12 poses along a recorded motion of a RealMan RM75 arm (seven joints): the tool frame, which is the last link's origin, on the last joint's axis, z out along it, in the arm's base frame.
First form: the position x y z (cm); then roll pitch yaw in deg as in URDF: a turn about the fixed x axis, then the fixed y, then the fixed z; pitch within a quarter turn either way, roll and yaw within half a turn.
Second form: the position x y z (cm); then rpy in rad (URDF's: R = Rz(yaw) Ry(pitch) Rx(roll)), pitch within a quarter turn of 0, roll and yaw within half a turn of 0. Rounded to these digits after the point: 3 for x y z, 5 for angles.
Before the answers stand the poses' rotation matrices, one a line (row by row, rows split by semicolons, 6 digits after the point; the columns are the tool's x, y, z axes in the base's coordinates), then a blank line. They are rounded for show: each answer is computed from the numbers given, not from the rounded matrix.
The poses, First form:
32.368 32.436 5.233 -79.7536 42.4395 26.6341
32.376 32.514 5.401 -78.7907 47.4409 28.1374
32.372 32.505 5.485 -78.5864 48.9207 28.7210
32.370 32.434 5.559 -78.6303 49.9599 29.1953
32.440 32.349 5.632 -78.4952 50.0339 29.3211
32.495 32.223 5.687 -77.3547 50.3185 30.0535
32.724 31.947 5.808 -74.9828 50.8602 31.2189
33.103 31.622 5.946 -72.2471 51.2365 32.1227
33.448 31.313 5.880 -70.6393 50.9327 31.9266
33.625 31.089 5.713 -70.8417 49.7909 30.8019
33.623 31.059 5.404 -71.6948 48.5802 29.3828
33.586 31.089 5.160 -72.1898 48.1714 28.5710
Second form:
0.659680 -0.673328 -0.333843; 0.330835 -0.138681 0.933443; -0.674811 -0.726221 0.131275
0.596419 -0.728813 -0.336327; 0.318958 -0.169316 0.932522; -0.736580 -0.663448 0.131478
0.576260 -0.743083 -0.340224; 0.315768 -0.181528 0.931310; -0.753801 -0.644108 0.130034
0.561597 -0.751381 -0.346461; 0.313806 -0.194024 0.929452; -0.765594 -0.630699 0.126824
0.560044 -0.752482 -0.346585; 0.314553 -0.193882 0.929229; -0.766425 -0.629428 0.128114
0.552676 -0.759615 -0.342833; 0.319776 -0.186593 0.928938; -0.769606 -0.623031 0.139781
0.539811 -0.774941 -0.328742; 0.327164 -0.166687 0.930150; -0.775608 -0.609658 0.163553
0.530257 -0.791054 -0.305059; 0.332923 -0.136635 0.933002; -0.779737 -0.596292 0.190908
0.534895 -0.797008 -0.280474; 0.333288 -0.106005 0.936847; -0.776406 -0.594593 0.208931
0.554516 -0.787690 -0.268435; 0.330583 -0.087519 0.939710; -0.763694 -0.609824 0.211866
0.576467 -0.774454 -0.260589; 0.324595 -0.075630 0.942825; -0.749882 -0.628094 0.207785
0.585692 -0.769320 -0.255168; 0.318945 -0.070666 0.945135; -0.745143 -0.634943 0.203983

32.368 32.436 5.233 -1.39196 0.74071 0.46485
32.376 32.514 5.401 -1.37516 0.82800 0.49109
32.372 32.505 5.485 -1.37159 0.85383 0.50128
32.370 32.434 5.559 -1.37236 0.87196 0.50955
32.440 32.349 5.632 -1.37000 0.87326 0.51175
32.495 32.223 5.687 -1.35009 0.87822 0.52453
32.724 31.947 5.808 -1.30870 0.88768 0.54487
33.103 31.622 5.946 -1.26095 0.89425 0.56065
33.448 31.313 5.880 -1.23289 0.88894 0.55722
33.625 31.089 5.713 -1.23642 0.86902 0.53759
33.623 31.059 5.404 -1.25131 0.84788 0.51283
33.586 31.089 5.160 -1.25995 0.84075 0.49866

